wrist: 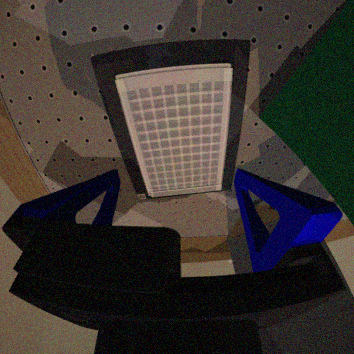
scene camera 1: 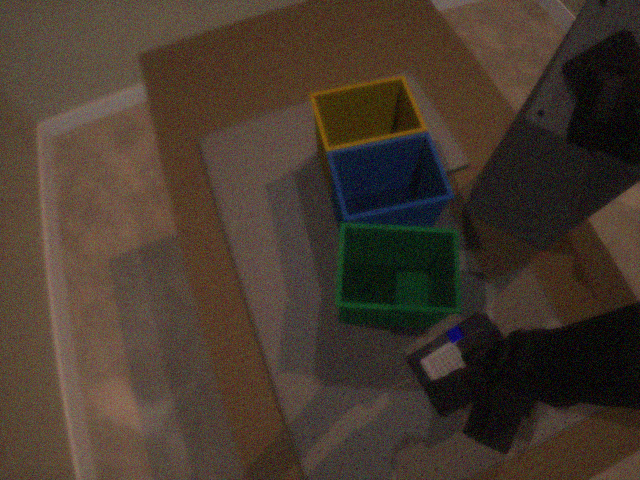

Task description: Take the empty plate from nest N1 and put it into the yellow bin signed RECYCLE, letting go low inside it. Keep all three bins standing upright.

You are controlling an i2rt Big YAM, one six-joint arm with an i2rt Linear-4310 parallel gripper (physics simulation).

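The white gridded plate lies in a dark rectangular nest; no N1 label is readable. My gripper is open and empty above the nest's near end. In the wrist view its blue fingertips stand apart on either side of the plate's near end. In the scene view the arm covers part of the nest and one finger. The yellow bin stands upright at the back; its sign does not show. The blue bin and green bin also stand upright.
The bins and nest are on a grey perforated board on a wooden table. The green bin stands close to the nest, turned relative to the other bins. A large grey slab is at the right.
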